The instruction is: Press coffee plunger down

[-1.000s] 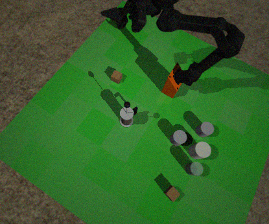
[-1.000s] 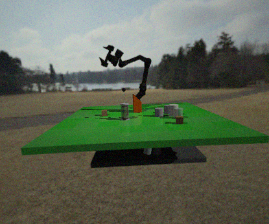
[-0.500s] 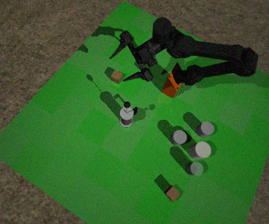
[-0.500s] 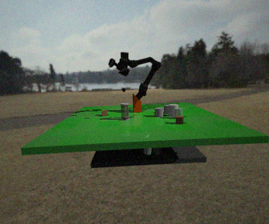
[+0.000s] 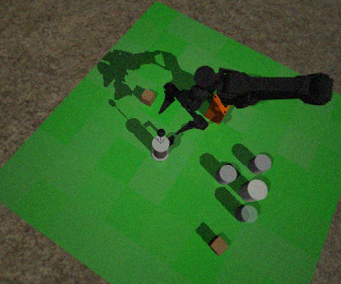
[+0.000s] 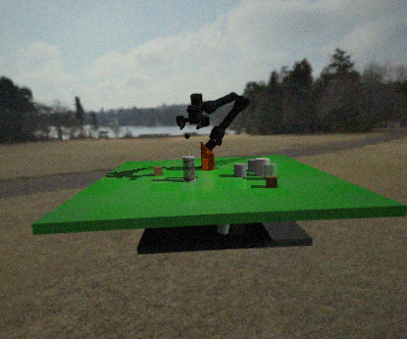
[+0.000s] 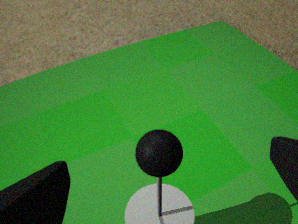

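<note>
My gripper tip is 1 cm short of the coffee press and 16 cm above it.
</note>
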